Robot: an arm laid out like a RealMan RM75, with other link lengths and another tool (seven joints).
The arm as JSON. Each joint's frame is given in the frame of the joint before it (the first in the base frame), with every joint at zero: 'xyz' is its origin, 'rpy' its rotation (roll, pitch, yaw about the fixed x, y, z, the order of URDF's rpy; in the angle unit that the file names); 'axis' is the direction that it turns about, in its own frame. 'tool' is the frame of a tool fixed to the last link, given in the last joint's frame.
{
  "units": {
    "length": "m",
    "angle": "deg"
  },
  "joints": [
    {
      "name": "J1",
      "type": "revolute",
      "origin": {
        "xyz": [
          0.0,
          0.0,
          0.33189
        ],
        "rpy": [
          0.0,
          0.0,
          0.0
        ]
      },
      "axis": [
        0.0,
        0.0,
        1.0
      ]
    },
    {
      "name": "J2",
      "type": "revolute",
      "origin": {
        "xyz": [
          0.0,
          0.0,
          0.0
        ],
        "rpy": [
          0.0,
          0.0,
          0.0
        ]
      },
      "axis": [
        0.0,
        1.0,
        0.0
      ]
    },
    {
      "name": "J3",
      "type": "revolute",
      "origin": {
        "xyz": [
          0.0,
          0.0,
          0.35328
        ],
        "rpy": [
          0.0,
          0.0,
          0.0
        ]
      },
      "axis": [
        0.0,
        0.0,
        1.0
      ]
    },
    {
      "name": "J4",
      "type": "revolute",
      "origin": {
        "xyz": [
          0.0,
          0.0,
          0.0
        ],
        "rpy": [
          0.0,
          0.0,
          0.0
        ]
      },
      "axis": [
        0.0,
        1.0,
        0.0
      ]
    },
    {
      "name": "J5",
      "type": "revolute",
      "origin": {
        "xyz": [
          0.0,
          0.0,
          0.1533
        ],
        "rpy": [
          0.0,
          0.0,
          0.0
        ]
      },
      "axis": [
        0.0,
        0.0,
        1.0
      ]
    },
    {
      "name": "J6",
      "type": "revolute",
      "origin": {
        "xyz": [
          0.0,
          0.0,
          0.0
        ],
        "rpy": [
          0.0,
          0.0,
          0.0
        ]
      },
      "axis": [
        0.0,
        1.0,
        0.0
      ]
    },
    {
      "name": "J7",
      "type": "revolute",
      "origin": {
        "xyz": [
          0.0,
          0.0,
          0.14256
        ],
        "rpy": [
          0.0,
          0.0,
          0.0
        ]
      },
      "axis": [
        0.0,
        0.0,
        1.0
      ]
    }
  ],
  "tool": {
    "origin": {
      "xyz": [
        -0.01,
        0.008,
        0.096
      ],
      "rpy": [
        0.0,
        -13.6,
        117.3
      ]
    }
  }
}
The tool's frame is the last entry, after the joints.
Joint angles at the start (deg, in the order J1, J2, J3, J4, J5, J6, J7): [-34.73, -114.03, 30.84, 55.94, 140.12, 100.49, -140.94]
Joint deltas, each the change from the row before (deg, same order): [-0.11, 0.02, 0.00, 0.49, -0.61, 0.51, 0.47]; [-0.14, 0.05, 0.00, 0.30, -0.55, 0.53, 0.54]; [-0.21, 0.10, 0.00, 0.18, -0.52, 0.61, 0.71]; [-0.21, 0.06, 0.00, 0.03, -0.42, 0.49, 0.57]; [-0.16, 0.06, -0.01, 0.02, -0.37, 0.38, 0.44]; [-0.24, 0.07, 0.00, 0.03, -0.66, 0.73, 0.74]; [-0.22, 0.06, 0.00, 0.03, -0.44, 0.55, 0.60]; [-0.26, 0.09, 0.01, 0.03, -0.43, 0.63, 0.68]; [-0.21, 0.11, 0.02, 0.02, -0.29, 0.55, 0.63]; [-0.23, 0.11, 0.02, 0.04, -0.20, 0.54, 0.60]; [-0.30, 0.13, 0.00, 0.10, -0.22, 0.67, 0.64]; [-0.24, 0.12, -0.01, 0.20, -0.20, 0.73, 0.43]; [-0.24, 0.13, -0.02, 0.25, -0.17, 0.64, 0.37]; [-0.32, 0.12, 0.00, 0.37, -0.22, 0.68, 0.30]
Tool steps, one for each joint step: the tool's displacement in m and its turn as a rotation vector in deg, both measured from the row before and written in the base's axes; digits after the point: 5 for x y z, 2 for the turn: [0.00353, 0.00086, 0.00136, 0.14, -0.25, -1.12]; [0.00342, 0.00044, 0.00106, -0.01, -0.27, -1.11]; [0.00364, 0.00030, 0.00108, -0.14, -0.26, -1.30]; [0.00330, 0.00011, 0.00043, -0.20, -0.29, -1.03]; [0.00264, 0.00016, 0.00049, -0.12, -0.26, -0.81]; [0.00465, -0.00035, 0.00053, -0.30, -0.51, -1.38]; [0.00348, -0.00014, 0.00046, -0.23, -0.32, -1.10]; [0.00365, -0.00023, 0.00064, -0.28, -0.29, -1.24]; [0.00260, -0.00036, 0.00072, -0.27, -0.14, -1.07]; [0.00237, -0.00032, 0.00072, -0.28, -0.06, -1.03]; [0.00296, -0.00024, 0.00100, -0.32, -0.07, -1.19]; [0.00263, -0.00062, 0.00114, -0.34, -0.08, -0.98]; [0.00234, -0.00018, 0.00138, -0.23, -0.01, -0.91]; [0.00308, 0.00026, 0.00154, -0.19, -0.01, -1.02]
